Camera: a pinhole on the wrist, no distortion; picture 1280 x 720 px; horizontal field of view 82.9 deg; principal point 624.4 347.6 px. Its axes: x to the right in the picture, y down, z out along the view. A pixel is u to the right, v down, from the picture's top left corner.
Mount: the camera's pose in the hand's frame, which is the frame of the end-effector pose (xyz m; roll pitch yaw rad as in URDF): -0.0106 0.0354 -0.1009 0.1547 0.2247 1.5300
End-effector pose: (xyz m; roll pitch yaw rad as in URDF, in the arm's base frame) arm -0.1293 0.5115 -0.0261 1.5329 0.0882 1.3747
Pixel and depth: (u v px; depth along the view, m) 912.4 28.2 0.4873
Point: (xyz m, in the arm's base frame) 0.2078 0.7663 0.2703
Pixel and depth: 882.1 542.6 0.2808
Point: 0.0155 0.4652 0.1804
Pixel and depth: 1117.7 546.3 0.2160
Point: -0.0576 0.4897 0.2076
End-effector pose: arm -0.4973 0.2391 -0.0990 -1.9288 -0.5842 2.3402
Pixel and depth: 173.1 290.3 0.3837
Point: -0.7828 0.0474 -0.0600
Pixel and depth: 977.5 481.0 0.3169
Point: -0.6633 0.2998 -0.3584
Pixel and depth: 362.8 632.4 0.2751
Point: -0.6170 0.0930 -0.2046
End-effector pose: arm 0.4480 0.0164 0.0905 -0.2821 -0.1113 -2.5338
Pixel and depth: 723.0 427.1 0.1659
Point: 0.5117 -0.0687 0.1184
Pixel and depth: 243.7 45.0 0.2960
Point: 0.3399 -0.0542 0.3159
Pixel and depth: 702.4 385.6 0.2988
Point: 0.5423 -0.1339 0.2305
